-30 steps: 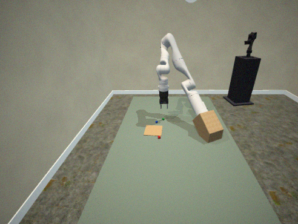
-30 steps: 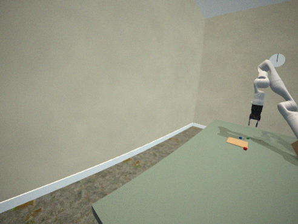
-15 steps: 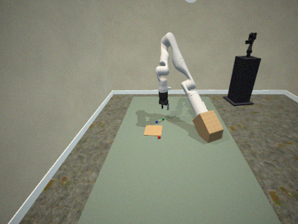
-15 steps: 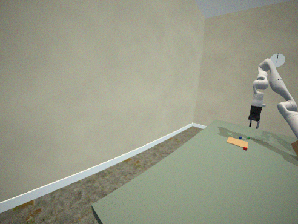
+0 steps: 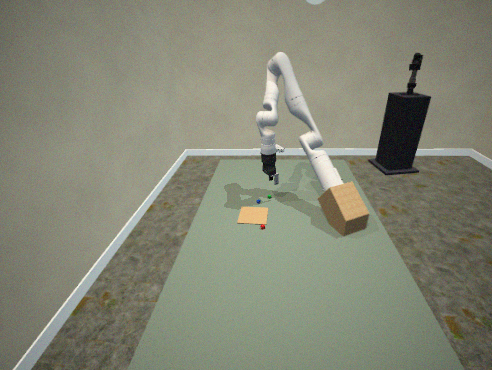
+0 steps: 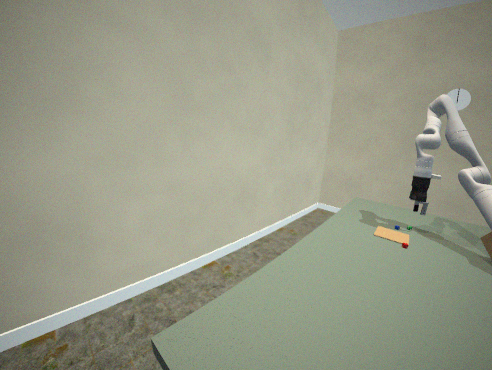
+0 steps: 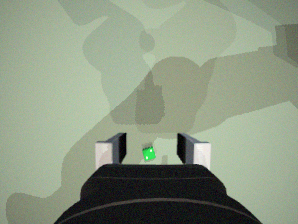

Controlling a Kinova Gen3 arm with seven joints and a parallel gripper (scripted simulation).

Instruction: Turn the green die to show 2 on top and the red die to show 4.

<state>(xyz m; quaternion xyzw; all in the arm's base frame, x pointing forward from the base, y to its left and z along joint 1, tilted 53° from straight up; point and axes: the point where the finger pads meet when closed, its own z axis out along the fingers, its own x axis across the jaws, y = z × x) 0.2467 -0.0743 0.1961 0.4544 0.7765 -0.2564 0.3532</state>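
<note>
Now: hand 10 cm above the green die, 2 cm short of it and 1 cm to the right of it. Also, from my hand: red die 27 cm to the left, 10 cm below, 10 cm ahead; then tan mat 16 cm to the left, 13 cm ahead, 11 cm below; then blue die 10 cm below, 9 cm ahead, 5 cm to the left.
</note>
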